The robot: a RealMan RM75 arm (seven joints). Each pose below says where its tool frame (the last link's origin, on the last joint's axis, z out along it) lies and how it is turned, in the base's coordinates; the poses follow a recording.
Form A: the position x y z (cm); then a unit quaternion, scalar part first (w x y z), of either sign.
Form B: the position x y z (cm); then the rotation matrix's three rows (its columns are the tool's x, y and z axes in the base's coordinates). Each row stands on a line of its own. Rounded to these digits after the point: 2 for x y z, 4 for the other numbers.
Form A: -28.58, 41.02, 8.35, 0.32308, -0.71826, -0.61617, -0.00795
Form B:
-28.58, 41.02, 8.35
0.2405, 0.8903, -0.3867
0.8800, -0.0319, 0.4739
0.4096, -0.4543, -0.7911

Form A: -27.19, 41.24, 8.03, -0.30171, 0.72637, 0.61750, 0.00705
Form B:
-27.19, 41.24, 8.03
0.2373, 0.9013, -0.3624
0.8928, -0.0553, 0.4470
0.3829, -0.4296, -0.8178

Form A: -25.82, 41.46, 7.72, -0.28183, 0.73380, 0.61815, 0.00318
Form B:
-25.82, 41.46, 7.72
0.2358, 0.9090, -0.3438
0.9054, -0.0769, 0.4175
0.3531, -0.4097, -0.8411

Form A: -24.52, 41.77, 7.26, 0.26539, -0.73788, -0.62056, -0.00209
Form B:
-24.52, 41.77, 7.26
0.2298, 0.9169, -0.3263
0.9147, -0.0889, 0.3942
0.3325, -0.3891, -0.8591

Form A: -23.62, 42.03, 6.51, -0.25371, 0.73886, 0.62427, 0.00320
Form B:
-23.62, 42.03, 6.51
0.2206, 0.9241, -0.3120
0.9209, -0.0918, 0.3789
0.3215, -0.3709, -0.8712

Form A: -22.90, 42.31, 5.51, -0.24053, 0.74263, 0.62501, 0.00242
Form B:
-22.90, 42.31, 5.51
0.2187, 0.9295, -0.2971
0.9271, -0.1030, 0.3603
0.3043, -0.3542, -0.8843

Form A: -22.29, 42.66, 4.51, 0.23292, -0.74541, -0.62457, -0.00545
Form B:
-22.29, 42.66, 4.51
0.2198, 0.9337, -0.2828
0.9286, -0.1113, 0.3540
0.2991, -0.3404, -0.8914

